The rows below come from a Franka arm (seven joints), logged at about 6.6 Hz.
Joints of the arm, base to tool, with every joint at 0 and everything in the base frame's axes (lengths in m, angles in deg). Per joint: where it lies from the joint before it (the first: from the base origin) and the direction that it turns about. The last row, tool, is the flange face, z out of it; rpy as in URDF.
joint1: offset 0 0 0.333 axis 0 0 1
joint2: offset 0 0 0 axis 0 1 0
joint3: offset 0 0 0.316 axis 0 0 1
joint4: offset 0.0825 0 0 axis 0 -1 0
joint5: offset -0.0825 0 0.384 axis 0 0 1
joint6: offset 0 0 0 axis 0 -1 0
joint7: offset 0.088 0 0 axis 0 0 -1
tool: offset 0 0 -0.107 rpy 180 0 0
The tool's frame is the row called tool.
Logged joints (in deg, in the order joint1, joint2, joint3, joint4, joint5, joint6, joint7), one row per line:
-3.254, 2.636, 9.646, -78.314, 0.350, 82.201, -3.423
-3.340, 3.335, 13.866, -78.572, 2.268, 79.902, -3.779
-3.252, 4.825, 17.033, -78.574, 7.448, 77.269, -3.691
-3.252, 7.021, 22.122, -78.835, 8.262, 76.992, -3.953
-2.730, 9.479, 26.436, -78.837, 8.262, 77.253, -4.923
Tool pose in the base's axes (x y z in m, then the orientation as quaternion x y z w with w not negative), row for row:
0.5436, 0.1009, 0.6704, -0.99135, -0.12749, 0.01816, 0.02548
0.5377, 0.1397, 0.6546, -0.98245, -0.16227, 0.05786, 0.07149
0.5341, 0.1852, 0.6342, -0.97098, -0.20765, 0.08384, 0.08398
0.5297, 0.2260, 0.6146, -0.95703, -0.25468, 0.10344, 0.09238
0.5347, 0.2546, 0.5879, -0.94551, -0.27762, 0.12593, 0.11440
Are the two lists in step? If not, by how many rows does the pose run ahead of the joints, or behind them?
The pose runs 1 row ahead of the joints: the pose in row i belongs to the joints in row i + 1.
